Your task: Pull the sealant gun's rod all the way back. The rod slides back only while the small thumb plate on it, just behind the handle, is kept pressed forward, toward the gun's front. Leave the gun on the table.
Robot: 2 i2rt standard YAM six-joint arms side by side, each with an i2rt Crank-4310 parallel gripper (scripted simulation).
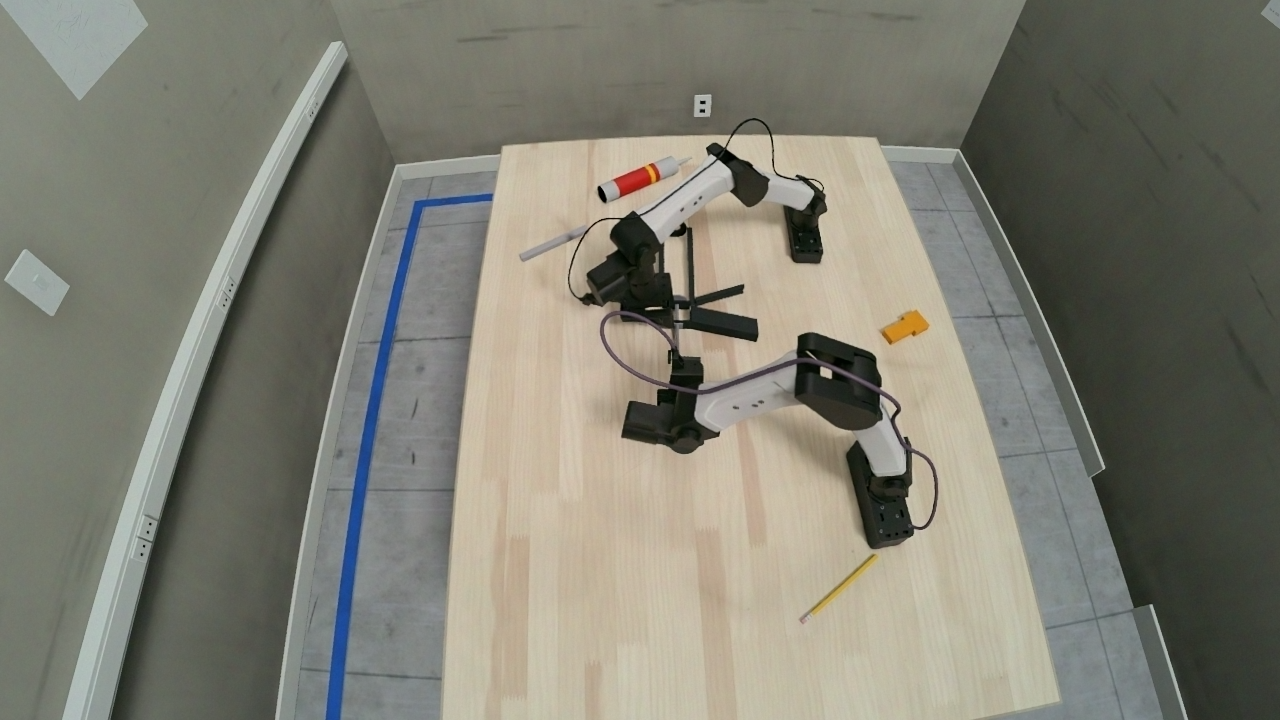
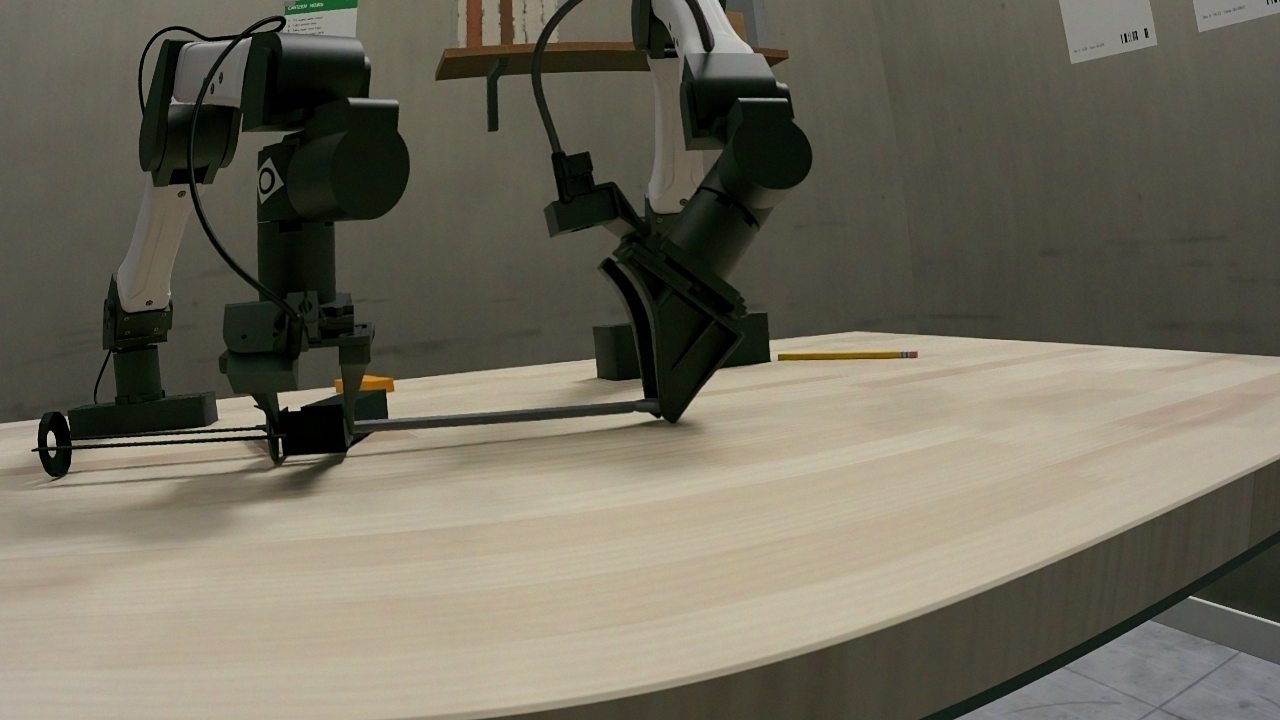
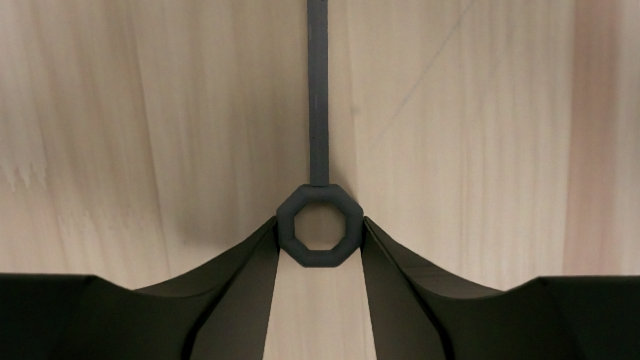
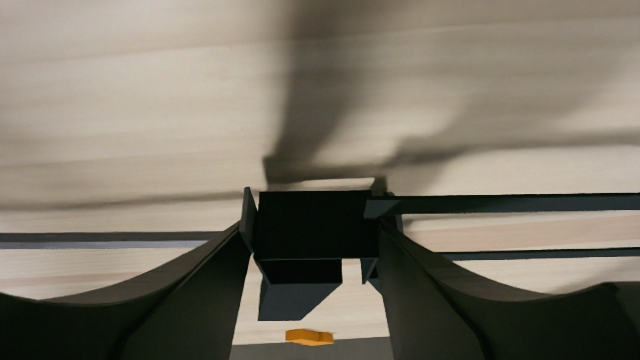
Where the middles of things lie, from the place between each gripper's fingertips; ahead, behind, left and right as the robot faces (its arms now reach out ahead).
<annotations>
I see the thumb plate (image 4: 248, 222) 1 cm behind my right hand (image 2: 315, 435) and 3 cm to the left of it. Also, from my right hand: sealant cartridge (image 1: 654, 172): 1 cm ahead, 44 cm to the right; then orange block (image 1: 913, 323): 53 cm behind, 6 cm to the left, 2 cm below; then pencil (image 2: 885, 354): 25 cm behind, 60 cm to the left, 2 cm below.
Now: left hand (image 2: 659, 417) 23 cm to the left of the thumb plate, 2 cm past it and 1 cm below it. From my left hand the other things lie so: sealant cartridge (71 cm to the right, 1 cm above); then orange block (54 cm behind, 20 cm to the right); then pencil (34 cm to the left, 26 cm behind, 1 cm below).
</annotations>
